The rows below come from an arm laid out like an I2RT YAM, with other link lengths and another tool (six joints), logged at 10 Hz.
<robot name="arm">
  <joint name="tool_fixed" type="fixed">
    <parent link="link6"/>
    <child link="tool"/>
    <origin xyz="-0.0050 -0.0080 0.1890" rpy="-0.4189 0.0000 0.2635"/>
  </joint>
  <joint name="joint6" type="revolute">
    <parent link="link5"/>
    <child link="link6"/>
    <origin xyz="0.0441 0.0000 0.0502" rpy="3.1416 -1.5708 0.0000"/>
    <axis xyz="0 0 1"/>
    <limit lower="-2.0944" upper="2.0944"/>
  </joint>
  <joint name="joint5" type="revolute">
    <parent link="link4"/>
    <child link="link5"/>
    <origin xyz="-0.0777 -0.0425 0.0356" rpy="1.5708 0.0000 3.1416"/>
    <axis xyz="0 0 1"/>
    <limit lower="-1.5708" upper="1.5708"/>
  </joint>
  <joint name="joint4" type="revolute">
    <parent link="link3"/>
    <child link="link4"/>
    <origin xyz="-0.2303 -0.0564 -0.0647" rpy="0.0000 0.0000 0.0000"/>
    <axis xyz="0 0 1"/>
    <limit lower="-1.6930" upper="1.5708"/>
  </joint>
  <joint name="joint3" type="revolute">
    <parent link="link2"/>
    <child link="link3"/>
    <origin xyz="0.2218 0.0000 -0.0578" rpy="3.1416 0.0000 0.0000"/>
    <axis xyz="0 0 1"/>
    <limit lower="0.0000" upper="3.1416"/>
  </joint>
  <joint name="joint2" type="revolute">
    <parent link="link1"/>
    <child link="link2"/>
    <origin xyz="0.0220 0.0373 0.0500" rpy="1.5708 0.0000 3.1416"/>
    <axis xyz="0 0 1"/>
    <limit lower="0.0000" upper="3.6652"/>
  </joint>
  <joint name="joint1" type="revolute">
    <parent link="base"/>
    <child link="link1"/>
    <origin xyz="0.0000 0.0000 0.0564" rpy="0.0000 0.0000 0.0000"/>
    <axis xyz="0 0 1"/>
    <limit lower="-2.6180" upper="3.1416"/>
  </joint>
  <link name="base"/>
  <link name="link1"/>
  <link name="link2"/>
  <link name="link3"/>
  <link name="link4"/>
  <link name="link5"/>
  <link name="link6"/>
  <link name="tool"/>
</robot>
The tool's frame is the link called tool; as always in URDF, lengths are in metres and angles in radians.
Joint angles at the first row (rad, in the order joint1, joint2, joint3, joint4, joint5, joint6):
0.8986 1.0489 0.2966 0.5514 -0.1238 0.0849
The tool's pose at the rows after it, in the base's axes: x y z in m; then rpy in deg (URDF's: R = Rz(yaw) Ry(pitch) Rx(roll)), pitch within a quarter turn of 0, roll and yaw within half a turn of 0:
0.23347, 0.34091, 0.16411, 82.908, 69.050, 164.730
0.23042, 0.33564, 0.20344, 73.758, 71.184, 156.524
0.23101, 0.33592, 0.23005, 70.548, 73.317, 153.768
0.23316, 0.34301, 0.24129, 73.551, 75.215, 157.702
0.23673, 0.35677, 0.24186, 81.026, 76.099, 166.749
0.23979, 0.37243, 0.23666, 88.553, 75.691, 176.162
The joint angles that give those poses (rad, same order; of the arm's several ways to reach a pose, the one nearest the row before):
0.8955 0.8753 0.3054 0.4649 -0.1314 0.0738
0.8822 0.7719 0.3584 0.3694 -0.1505 0.0555
0.8742 0.7559 0.4377 0.2951 -0.1627 0.0231
0.8673 0.8009 0.5133 0.2535 -0.1867 -0.0139
0.8627 0.8894 0.5865 0.2390 -0.2214 -0.0429
0.8608 0.9851 0.6502 0.2367 -0.2592 -0.0574

